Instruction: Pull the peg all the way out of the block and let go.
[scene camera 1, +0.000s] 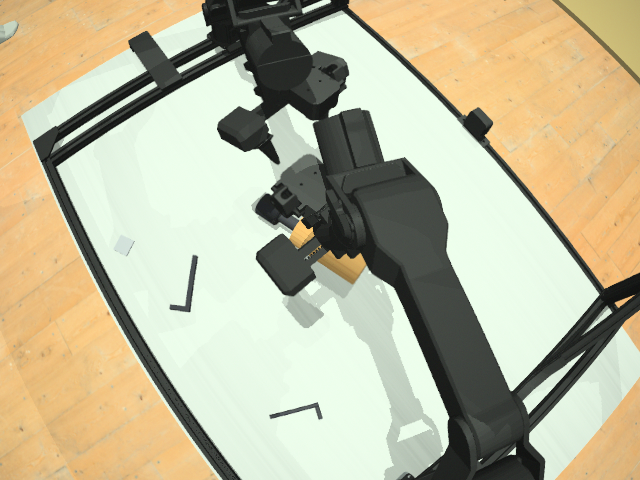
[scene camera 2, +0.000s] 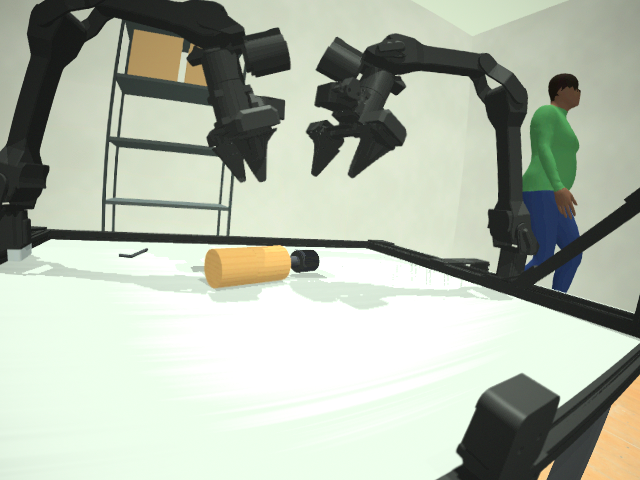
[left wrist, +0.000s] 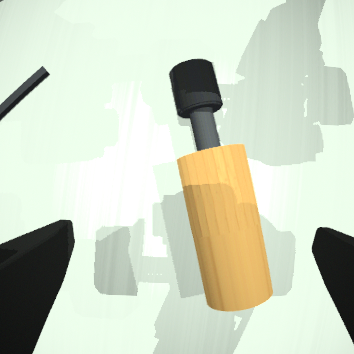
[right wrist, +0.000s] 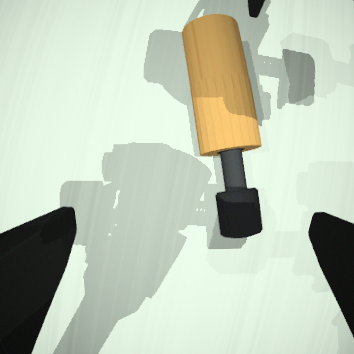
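Seen in the pictures: left gripper, fingertip midpoint: (scene camera 1: 312, 230) (scene camera 2: 252, 182) (left wrist: 197, 237) (right wrist: 332, 32); right gripper, fingertip midpoint: (scene camera 1: 301, 143) (scene camera 2: 330, 176) (right wrist: 196, 222); left arm's base, origin of the base link: (scene camera 2: 6, 245); right arm's base, origin of the base link: (scene camera 1: 226, 35) (scene camera 2: 508, 279).
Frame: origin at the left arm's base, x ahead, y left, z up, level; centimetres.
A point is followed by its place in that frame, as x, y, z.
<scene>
The block, an orange wooden cylinder (scene camera 1: 338, 264) @[35.4, -16.9, 2.8] (scene camera 2: 248, 266) @[37.2, -21.3, 1.5] (left wrist: 225, 225) @[38.7, -17.6, 3.6] (right wrist: 220, 85) @[39.4, -18.6, 3.6], lies on its side on the white table. The peg (scene camera 1: 267, 207) @[49.6, -14.7, 2.6] (scene camera 2: 306, 260) @[48.8, -17.5, 1.4] (left wrist: 196, 85) @[49.2, -15.3, 2.7] (right wrist: 239, 214) @[49.8, -15.9, 2.7] has a thick black head and a grey shaft that enters one end of the block; part of the shaft shows between head and block. My left gripper (scene camera 2: 251, 180) @[39.3, -14.4, 13.4] (left wrist: 197, 237) @[39.3, -14.4, 13.4] is open and empty, high above the block. My right gripper (scene camera 2: 333, 175) @[49.5, -21.0, 15.5] (right wrist: 196, 222) @[49.5, -21.0, 15.5] is open and empty, high above the table near the peg's head. In scene camera 1 my left arm hides part of the block.
Two dark L-shaped bars (scene camera 1: 191, 284) @[48.7, 2.3, -1.1] (scene camera 1: 296, 411) @[22.6, 2.7, -1.3] and a pale square (scene camera 1: 124, 245) @[62.2, 7.8, -1.6] lie on the table. One bar also shows in scene camera 2 (scene camera 2: 134, 253) @[22.0, 0.8, -1.3]. A black frame (scene camera 1: 129, 322) @[50.0, 14.6, 0.1] borders the table, with a black box (scene camera 1: 478, 122) @[38.4, -56.8, 2.7] (scene camera 2: 511, 413) @[36.5, -58.5, 3.3] on it. The two arms hang close together.
</scene>
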